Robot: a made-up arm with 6 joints.
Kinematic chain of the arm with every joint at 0, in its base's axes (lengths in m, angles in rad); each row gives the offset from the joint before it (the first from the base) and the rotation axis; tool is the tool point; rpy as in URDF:
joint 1: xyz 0 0 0.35 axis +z
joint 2: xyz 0 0 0 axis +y
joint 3: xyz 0.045 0 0.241 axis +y
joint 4: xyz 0.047 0 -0.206 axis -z
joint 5: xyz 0 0 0 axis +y
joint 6: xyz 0.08 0 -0.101 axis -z
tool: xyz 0 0 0 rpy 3.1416 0 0
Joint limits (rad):
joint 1: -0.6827..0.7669
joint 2: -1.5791..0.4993
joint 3: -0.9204..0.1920
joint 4: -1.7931..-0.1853
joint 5: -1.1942..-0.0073
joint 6: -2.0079..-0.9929
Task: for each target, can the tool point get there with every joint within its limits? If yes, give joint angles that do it. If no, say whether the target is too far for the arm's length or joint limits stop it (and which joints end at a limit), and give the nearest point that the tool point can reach.
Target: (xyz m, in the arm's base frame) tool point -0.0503 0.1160 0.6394
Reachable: yes | joints 0.0279 -1.1590 -0.7124 -1.1555 -0.9966 -1.2242
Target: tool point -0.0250 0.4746 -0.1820
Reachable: no: too far | nearest point 0.1067 0.2087 0.2320 | short by 0.509 m
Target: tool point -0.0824 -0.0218 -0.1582
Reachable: no: joint limits stop it (at a limit: joint 1, joint 2, joint 3, joint 4, joint 5) | nearest point 0.0306 0.0502 0.2234 | short by 0.404 m
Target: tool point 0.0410 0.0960 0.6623
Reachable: yes | joints -0.2593 -1.1949 -0.7954 -1.3017 -0.3125 -1.7289
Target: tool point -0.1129 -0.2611 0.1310
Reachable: no: joint limits stop it (at a limit: joint 1, joint 2, joint 4, joint 5) | nearest point 0.0815 -0.0471 0.2144 | short by 0.301 m
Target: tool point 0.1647 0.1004 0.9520
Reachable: no: too far | nearest point 0.1069 0.0652 0.7407 | short by 0.222 m
